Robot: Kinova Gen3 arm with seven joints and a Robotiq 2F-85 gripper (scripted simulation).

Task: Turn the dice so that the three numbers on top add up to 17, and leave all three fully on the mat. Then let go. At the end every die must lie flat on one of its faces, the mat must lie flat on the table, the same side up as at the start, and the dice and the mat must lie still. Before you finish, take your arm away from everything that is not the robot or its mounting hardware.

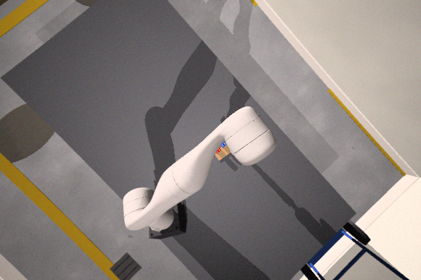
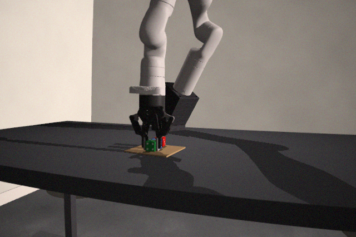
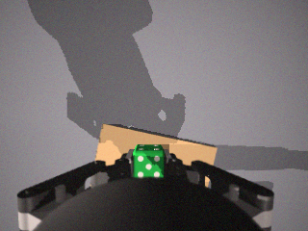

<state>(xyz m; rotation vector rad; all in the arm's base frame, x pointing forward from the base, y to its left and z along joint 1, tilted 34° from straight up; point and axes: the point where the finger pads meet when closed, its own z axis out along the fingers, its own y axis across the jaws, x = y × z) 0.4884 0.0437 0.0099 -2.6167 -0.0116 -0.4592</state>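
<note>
My hand is 1 cm above the green die. Round my hand: red die (9 cm behind, 1 cm to the right, 1 cm below); tan mat (4 cm behind, 3 cm below); blue die (4 cm behind, 1 cm below).
</note>
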